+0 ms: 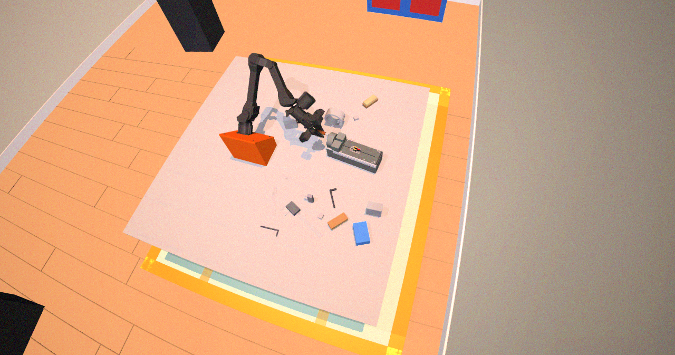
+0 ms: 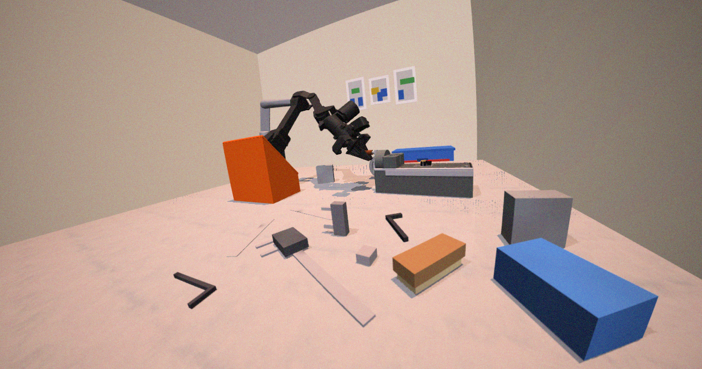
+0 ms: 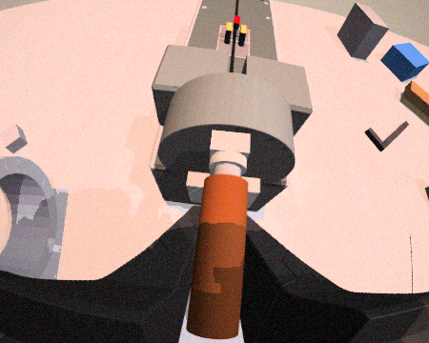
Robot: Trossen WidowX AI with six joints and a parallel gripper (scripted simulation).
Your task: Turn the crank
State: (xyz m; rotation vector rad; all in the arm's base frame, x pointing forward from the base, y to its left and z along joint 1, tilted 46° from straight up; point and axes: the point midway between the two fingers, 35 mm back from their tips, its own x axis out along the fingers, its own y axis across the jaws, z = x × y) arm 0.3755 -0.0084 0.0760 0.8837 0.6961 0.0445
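Now: gripper tip 2 cm past the crank handle and 2 cm below it. Round my gripper tip: red pointer 17 cm ahead, 5 cm to the right, 1 cm below; then blue block 24 cm ahead, 44 cm to the right, 8 cm below.
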